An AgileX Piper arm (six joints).
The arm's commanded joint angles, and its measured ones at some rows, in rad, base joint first. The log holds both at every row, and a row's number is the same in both.
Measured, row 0:
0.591, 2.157, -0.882, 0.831, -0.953, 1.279
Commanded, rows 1 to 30:
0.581, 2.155, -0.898, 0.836, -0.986, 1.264
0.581, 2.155, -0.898, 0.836, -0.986, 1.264
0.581, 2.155, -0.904, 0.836, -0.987, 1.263
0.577, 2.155, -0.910, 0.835, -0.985, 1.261
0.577, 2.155, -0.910, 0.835, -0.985, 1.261
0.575, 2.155, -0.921, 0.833, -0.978, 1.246
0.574, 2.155, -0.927, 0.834, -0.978, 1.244
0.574, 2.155, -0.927, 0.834, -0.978, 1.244
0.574, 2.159, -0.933, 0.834, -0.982, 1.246
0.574, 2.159, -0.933, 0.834, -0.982, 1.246
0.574, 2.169, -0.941, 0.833, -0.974, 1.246
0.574, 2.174, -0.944, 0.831, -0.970, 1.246
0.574, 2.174, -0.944, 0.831, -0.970, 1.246
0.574, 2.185, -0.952, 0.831, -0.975, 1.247
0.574, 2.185, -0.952, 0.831, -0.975, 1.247
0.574, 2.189, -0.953, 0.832, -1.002, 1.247
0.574, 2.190, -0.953, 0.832, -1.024, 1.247
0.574, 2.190, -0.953, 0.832, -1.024, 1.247
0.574, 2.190, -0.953, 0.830, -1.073, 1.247
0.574, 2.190, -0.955, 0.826, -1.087, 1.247
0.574, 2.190, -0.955, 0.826, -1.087, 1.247
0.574, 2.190, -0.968, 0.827, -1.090, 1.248
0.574, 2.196, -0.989, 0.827, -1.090, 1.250
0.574, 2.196, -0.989, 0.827, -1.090, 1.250
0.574, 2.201, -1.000, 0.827, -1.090, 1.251
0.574, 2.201, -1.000, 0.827, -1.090, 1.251
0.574, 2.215, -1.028, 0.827, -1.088, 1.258
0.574, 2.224, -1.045, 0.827, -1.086, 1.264
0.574, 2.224, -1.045, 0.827, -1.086, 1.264
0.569, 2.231, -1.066, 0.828, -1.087, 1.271
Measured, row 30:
0.600, 2.214, -0.978, 0.922, -0.965, 1.253
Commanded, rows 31 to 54:
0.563, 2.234, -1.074, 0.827, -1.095, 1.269
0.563, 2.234, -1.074, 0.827, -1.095, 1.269
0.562, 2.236, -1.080, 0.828, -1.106, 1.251
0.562, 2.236, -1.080, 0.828, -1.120, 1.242
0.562, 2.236, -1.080, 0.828, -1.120, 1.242
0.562, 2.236, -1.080, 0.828, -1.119, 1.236
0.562, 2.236, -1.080, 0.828, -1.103, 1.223
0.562, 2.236, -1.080, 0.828, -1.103, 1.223
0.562, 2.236, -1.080, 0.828, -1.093, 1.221
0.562, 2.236, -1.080, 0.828, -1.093, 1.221
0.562, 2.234, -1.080, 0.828, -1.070, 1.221
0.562, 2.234, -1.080, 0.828, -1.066, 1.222
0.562, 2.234, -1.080, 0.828, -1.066, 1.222
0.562, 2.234, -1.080, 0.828, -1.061, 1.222
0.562, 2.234, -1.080, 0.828, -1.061, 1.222
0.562, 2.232, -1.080, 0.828, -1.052, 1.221
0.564, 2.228, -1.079, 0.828, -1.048, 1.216
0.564, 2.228, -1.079, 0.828, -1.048, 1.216
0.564, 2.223, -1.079, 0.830, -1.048, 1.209
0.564, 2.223, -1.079, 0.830, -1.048, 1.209
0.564, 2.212, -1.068, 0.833, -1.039, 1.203
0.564, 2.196, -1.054, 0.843, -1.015, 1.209
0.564, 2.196, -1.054, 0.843, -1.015, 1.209
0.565, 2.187, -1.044, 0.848, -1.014, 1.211
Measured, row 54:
0.605, 2.210, -1.003, 0.973, -0.922, 1.209
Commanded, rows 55 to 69:
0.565, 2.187, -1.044, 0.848, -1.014, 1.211
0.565, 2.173, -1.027, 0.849, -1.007, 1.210
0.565, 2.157, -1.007, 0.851, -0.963, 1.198
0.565, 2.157, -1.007, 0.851, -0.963, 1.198
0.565, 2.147, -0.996, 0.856, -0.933, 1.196
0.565, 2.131, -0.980, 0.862, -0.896, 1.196
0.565, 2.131, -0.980, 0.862, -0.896, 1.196
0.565, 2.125, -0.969, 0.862, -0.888, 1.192
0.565, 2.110, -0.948, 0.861, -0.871, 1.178
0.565, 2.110, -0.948, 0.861, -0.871, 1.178
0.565, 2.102, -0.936, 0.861, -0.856, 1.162
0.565, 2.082, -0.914, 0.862, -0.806, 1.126
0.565, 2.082, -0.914, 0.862, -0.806, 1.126
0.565, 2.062, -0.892, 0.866, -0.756, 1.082
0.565, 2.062, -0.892, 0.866, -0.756, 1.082
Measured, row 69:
0.569, 2.101, -0.915, 0.886, -0.803, 1.149
